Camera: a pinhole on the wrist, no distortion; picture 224 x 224 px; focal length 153.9 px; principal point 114.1 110.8 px. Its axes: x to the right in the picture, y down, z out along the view. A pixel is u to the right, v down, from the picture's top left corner.
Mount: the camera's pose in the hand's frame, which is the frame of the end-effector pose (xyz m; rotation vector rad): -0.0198 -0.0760 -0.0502 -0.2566 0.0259 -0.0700
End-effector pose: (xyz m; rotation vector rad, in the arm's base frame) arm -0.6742 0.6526 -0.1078 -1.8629 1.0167 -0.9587
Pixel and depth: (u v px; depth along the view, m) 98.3 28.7 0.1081
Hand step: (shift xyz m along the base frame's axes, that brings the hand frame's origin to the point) 0.0783 0.0846 0.0564
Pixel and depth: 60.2 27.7 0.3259
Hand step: 0.2645 0.2623 -0.0199
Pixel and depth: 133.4 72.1 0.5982
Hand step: 0.5410 0.1261 -0.1445
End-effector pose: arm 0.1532 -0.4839 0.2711 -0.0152 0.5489 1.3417
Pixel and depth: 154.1 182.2 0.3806
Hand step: -0.0569 0.2265 0.2518
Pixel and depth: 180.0 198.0 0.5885
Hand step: -0.1559 0.4803 0.3823
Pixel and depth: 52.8 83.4 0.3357
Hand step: 0.1257 -0.0499 0.2993
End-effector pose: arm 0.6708 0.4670 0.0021 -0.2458 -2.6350 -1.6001
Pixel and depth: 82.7 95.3 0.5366
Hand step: 0.1345 0.4230 -0.2252
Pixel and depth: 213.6 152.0 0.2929
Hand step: -0.1636 0.2332 -0.0219
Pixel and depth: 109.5 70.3 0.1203
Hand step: 0.0118 0.0290 -0.1036
